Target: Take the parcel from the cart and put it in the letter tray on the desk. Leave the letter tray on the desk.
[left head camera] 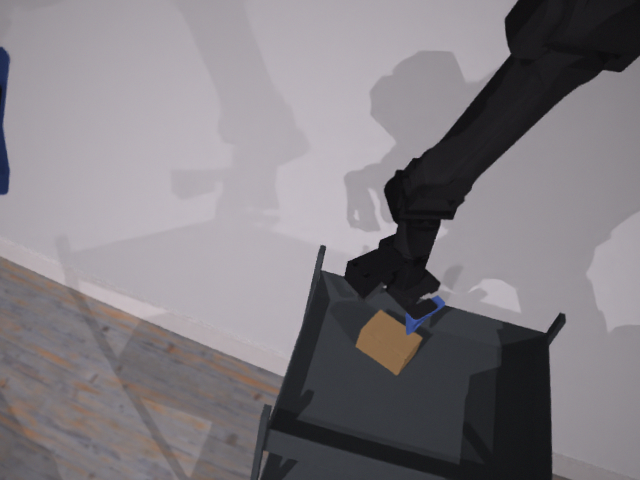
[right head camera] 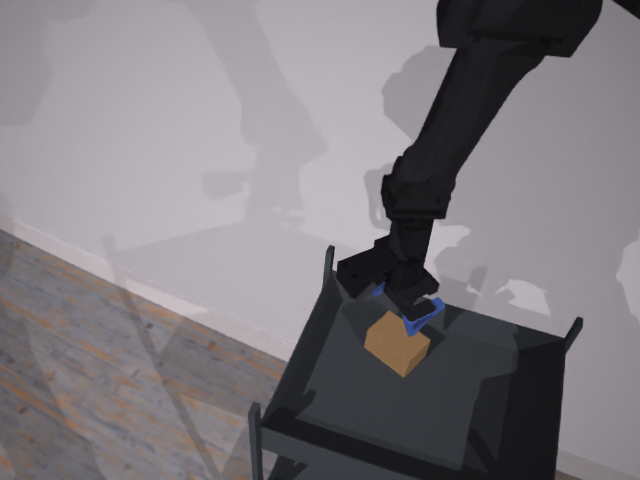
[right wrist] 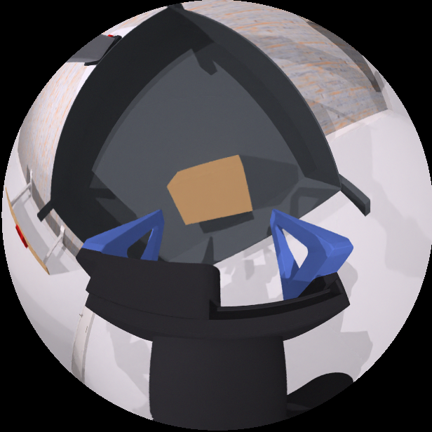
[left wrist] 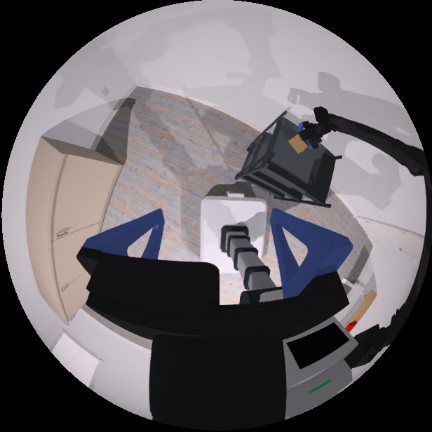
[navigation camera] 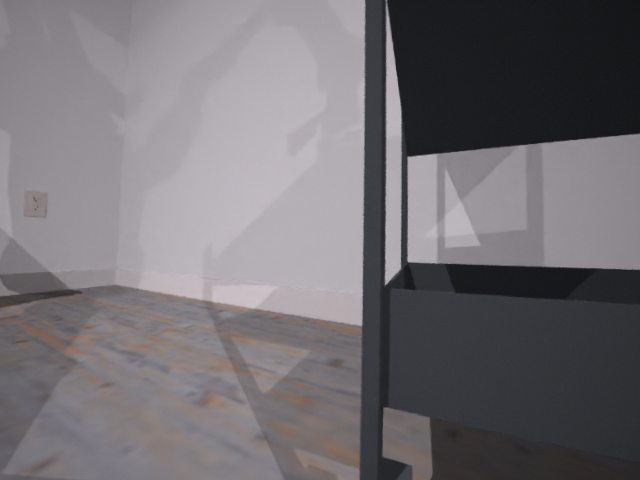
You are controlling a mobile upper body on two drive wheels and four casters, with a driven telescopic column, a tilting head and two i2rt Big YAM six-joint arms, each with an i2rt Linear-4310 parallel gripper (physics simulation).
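Places are measured from the left arm's base along level axes (x ahead, y left, z up), in millimetres.
Pixels of known places: right gripper, between the fingertips: [left head camera: 390, 313] [right head camera: 394, 314].
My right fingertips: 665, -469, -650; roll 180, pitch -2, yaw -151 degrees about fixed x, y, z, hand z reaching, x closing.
Behind a point stands the place of what it marks, as x, y, z.
The brown parcel [left head camera: 387, 345] {639, -473, -704} [right head camera: 393, 343] {646, -474, -704} [left wrist: 298, 143] [right wrist: 212, 192] lies on the top shelf of the dark grey cart [left head camera: 382, 408] {548, -458, -754} [right head camera: 387, 408] {552, -462, -754} [left wrist: 310, 175] [right wrist: 200, 110] [navigation camera: 373, 232] {477, -251, -1183}, near its wall-side edge. My right gripper [right head camera: 395, 312] {665, -469, -650} [left wrist: 302, 138] [right wrist: 216, 215] is open and empty, close above the parcel's wall side; in the head views one fingertip overlaps the parcel. My left gripper [left wrist: 216, 214] is open and empty, away from the cart; part of one blue finger shows at the left head view's left edge. The letter tray cannot be made out.
A wooden top [left wrist: 367, 302] [right wrist: 36, 252] on white legs, with a small red item [left wrist: 351, 326] [right wrist: 21, 236], shows at the edge of both wrist views. A beige cabinet [left wrist: 82, 195] stands at the left wrist view's left. The wall is close behind the cart.
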